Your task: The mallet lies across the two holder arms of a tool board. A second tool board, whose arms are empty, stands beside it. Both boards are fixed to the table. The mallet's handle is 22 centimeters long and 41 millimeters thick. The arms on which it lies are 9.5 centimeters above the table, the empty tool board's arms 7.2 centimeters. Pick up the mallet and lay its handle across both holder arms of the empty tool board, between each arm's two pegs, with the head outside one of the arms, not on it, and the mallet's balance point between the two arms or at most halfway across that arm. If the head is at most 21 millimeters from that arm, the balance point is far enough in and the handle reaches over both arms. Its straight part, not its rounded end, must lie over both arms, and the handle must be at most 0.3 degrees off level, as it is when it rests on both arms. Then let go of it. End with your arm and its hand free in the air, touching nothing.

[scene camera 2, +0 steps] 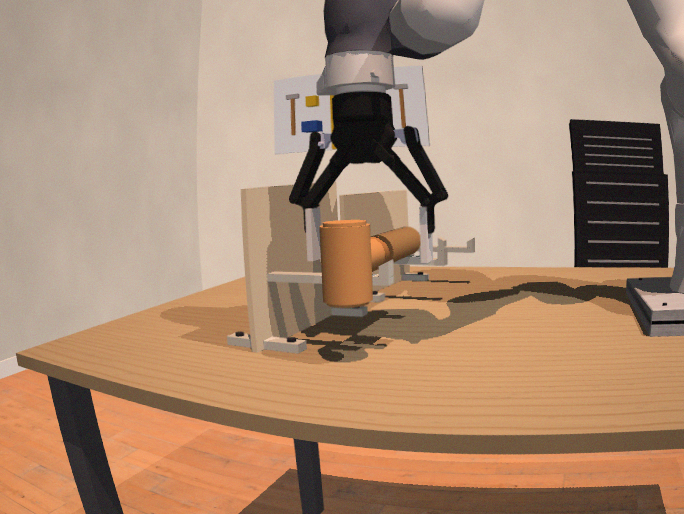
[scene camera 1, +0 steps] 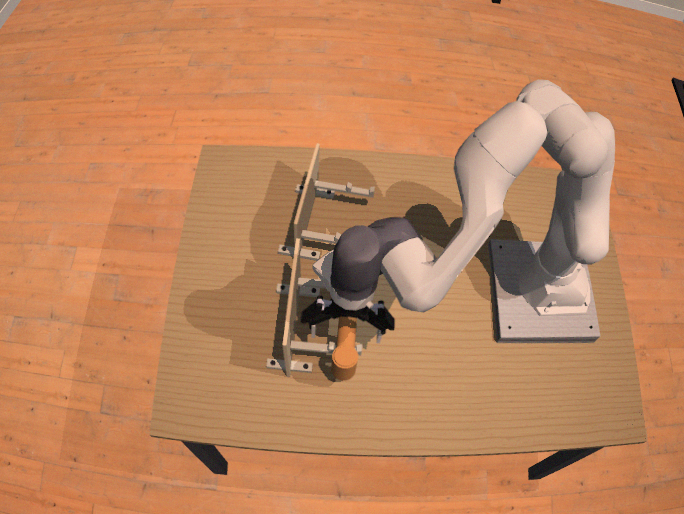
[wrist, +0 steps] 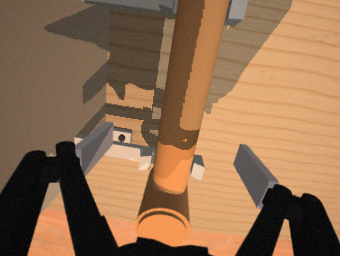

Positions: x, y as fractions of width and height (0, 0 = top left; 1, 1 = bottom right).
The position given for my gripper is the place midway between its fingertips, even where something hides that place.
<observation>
I see my gripper (scene camera 2: 0.54, 0.51), a mallet (scene camera 2: 0.51, 0.50), a tool board (scene camera 2: 0.56, 0.41) and a tool board (scene camera 2: 0.40, 0.47).
The mallet also shows in scene camera 1 (scene camera 1: 0.50, 0.70) and in the wrist view (wrist: 0.48, 0.84). My gripper shows as well in the wrist view (wrist: 0.52, 0.56).
</observation>
